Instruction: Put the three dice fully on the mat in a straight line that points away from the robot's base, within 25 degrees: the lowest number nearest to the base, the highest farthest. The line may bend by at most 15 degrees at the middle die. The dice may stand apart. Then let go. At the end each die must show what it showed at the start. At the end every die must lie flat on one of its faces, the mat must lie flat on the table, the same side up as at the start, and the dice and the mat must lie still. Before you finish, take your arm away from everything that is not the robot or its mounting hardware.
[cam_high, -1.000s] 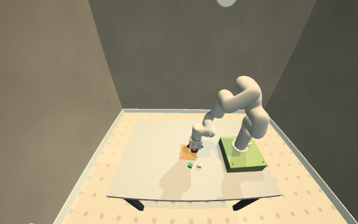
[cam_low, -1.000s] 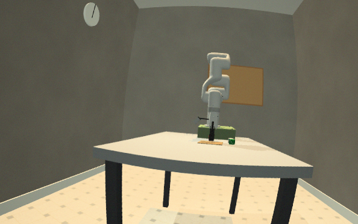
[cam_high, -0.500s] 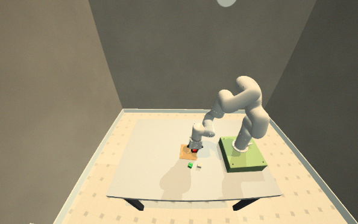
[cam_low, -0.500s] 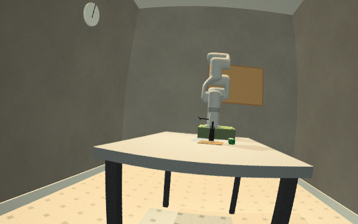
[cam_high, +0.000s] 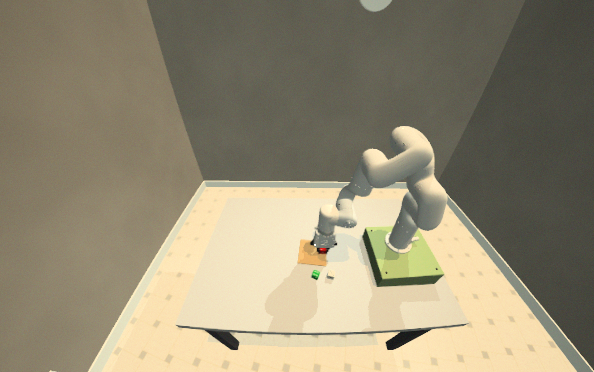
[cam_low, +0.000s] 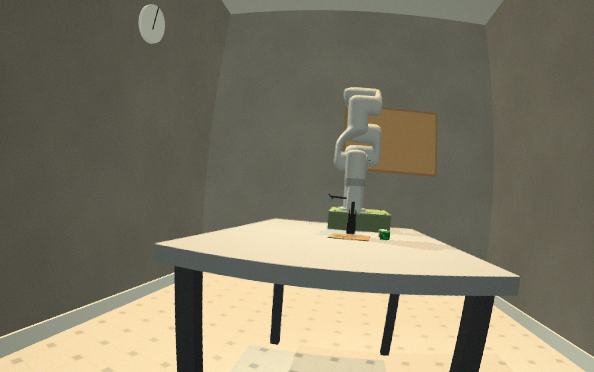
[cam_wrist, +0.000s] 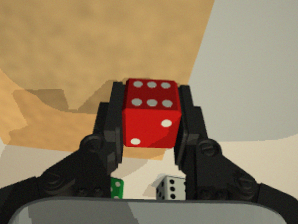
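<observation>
Right now the red die is 1 cm below my hand. Round my hand: green die: 12 cm to the left, 6 cm ahead, 2 cm below; then white die: 13 cm to the left, 2 cm below, 1 cm behind; then mat: 5 cm ahead, 3 cm below, 1 cm to the right.
</observation>
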